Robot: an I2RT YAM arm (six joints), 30 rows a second.
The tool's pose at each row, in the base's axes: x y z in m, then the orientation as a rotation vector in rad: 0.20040, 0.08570, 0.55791, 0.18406, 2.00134, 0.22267; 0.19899, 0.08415, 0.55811, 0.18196, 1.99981, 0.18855; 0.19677, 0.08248, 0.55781, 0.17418, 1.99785, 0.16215; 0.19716, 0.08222, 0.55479, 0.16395, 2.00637, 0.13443; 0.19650, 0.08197, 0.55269, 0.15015, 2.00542, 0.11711; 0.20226, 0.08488, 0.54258, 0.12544, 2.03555, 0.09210; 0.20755, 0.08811, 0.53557, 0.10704, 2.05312, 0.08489; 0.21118, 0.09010, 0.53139, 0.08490, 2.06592, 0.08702; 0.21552, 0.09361, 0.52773, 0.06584, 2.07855, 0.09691; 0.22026, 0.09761, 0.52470, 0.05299, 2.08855, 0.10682; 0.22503, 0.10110, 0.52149, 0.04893, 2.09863, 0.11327; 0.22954, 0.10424, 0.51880, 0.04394, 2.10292, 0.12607; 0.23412, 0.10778, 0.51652, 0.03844, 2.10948, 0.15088; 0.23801, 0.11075, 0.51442, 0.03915, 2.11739, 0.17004; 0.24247, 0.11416, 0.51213, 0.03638, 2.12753, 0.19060; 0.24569, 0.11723, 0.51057, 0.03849, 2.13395, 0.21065
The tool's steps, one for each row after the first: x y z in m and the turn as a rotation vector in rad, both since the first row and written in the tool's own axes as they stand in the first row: 0.00007, -0.00150, -0.00148, 0.02269, -0.00557, -0.01689; 0.00089, -0.00326, -0.00348, 0.03744, -0.01025, -0.03433; 0.00331, -0.00422, -0.00189, 0.05330, -0.00439, -0.05407; 0.00538, -0.00498, -0.00162, 0.05915, -0.00656, -0.07167; 0.01246, -0.00439, 0.00804, 0.06916, 0.02203, -0.10004; 0.01709, -0.00277, 0.01600, 0.06805, 0.03970, -0.11594; 0.01967, -0.00173, 0.02119, 0.05825, 0.05376, -0.13029; 0.02184, 0.00094, 0.02691, 0.04446, 0.06827, -0.13895; 0.02340, 0.00424, 0.03277, 0.03314, 0.07989, -0.14327; 0.02498, 0.00701, 0.03869, 0.02814, 0.09075, -0.14297; 0.02614, 0.00955, 0.04413, 0.01765, 0.09654, -0.14064; 0.02701, 0.01259, 0.04950, -0.00102, 0.10589, -0.13327; 0.02788, 0.01509, 0.05412, -0.01283, 0.11569, -0.12407; 0.02877, 0.01798, 0.05937, -0.02677, 0.12818, -0.11662; 0.02947, 0.02069, 0.06316, -0.03867, 0.13670, -0.10612
